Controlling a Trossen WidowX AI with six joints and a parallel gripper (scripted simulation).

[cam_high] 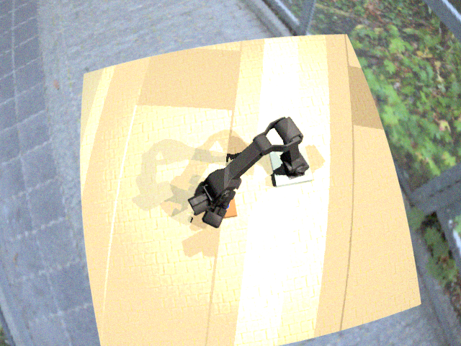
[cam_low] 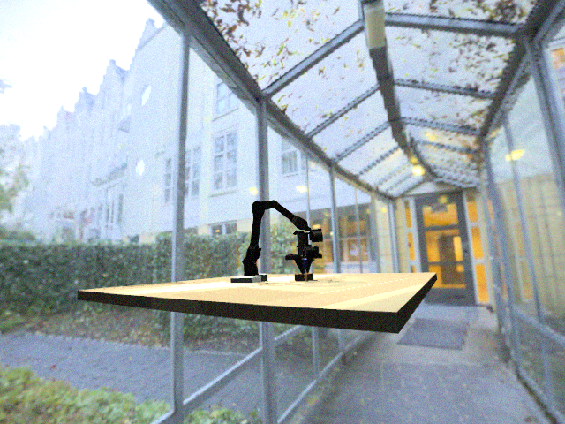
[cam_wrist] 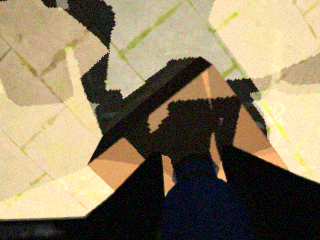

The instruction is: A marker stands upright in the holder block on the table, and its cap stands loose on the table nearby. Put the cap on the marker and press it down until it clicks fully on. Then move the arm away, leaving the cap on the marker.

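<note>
My gripper tip is 10 mm past the blue cap, 10 mm to the right of it and 50 mm below it. Round my gripper tip: holder block: 10 mm behind, 10 mm to the left, 20 mm below.
</note>
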